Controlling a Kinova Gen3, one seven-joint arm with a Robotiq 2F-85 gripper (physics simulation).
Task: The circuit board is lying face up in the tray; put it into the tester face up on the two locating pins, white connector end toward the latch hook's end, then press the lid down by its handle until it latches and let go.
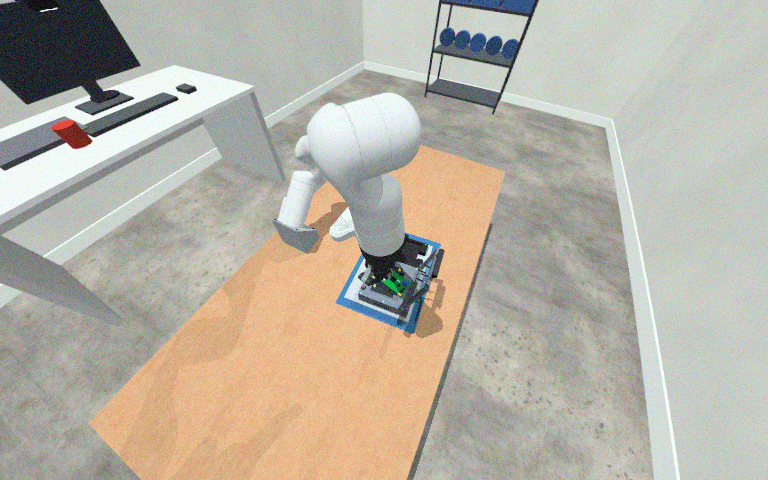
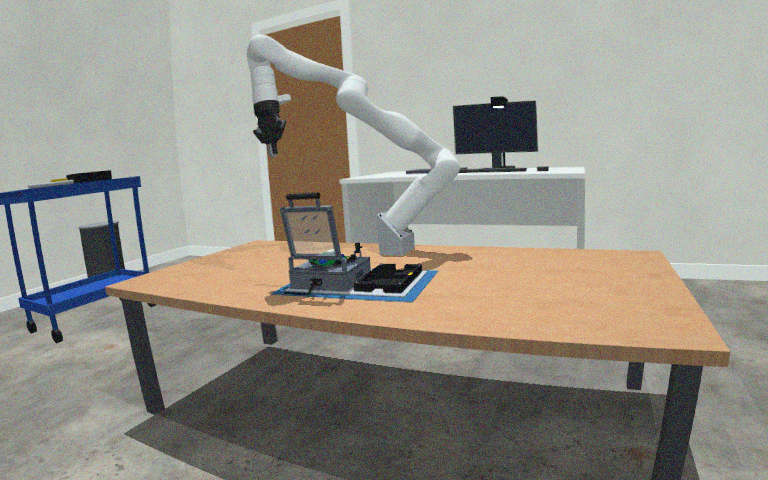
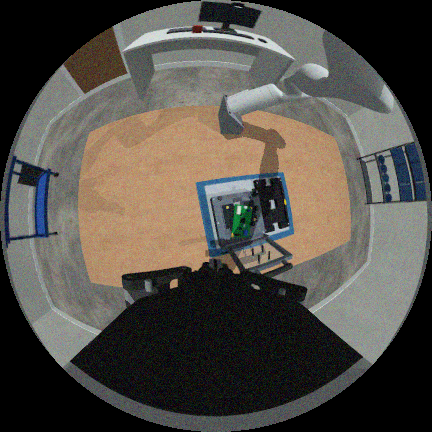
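Where they show: gripper, fingertip midpoint: (image 1: 387, 275) (image 2: 273, 156) (image 3: 214, 266); arm's base, link origin: (image 1: 292, 223) (image 2: 395, 221) (image 3: 232, 107).
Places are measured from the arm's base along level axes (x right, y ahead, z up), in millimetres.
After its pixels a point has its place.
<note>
The green circuit board (image 1: 394, 283) @(x 84, y 458, z -31 mm) (image 2: 320, 262) @(x 71, y 505, z -34 mm) (image 3: 241, 220) @(x 74, y 450, z -29 mm) lies face up in the grey tester (image 1: 378, 300) @(x 154, y 425, z -51 mm) (image 2: 327, 280) @(x 39, y 535, z -76 mm) (image 3: 220, 210) @(x 134, y 403, z -51 mm). Its white connector end points away from the lid's hinge. The tester's lid (image 2: 287, 232) @(x 139, y 551, z 59 mm) (image 3: 282, 252) @(x 9, y 556, z 98 mm) stands open and upright, with its black handle (image 2: 302, 196) @(x 69, y 577, z 157 mm) (image 3: 278, 268) @(x 65, y 563, z 161 mm) (image 1: 439, 255) @(x 51, y 568, z 165 mm) on top. The black tray (image 1: 417, 250) @(x -125, y 494, z -93 mm) (image 2: 389, 277) @(x -93, y 399, z -102 mm) (image 3: 273, 201) @(x -115, y 411, z -104 mm) beside the tester holds no board. My gripper (image 2: 272, 150) @(x 215, y 465, z 268 mm) (image 3: 214, 266) @(x 215, y 465, z 268 mm) is shut and empty. It hangs high above the lid's handle, well clear of it.
Tester and tray stand on a blue mat (image 1: 345, 303) @(x 185, y 310, z -110 mm) (image 2: 421, 289) @(x -207, y 481, z -109 mm) (image 3: 203, 225) @(x 199, y 445, z -109 mm) on the wooden table (image 1: 271, 361) @(x 443, y 173, z -112 mm) (image 2: 529, 289) @(x -490, y 456, z -111 mm). The arm's base (image 2: 394, 240) @(x -15, y 74, z -57 mm) is bolted behind them. A white desk (image 2: 467, 180) with a monitor, a blue cart (image 2: 105, 183) and a shelf rack (image 1: 432, 62) stand off the table.
</note>
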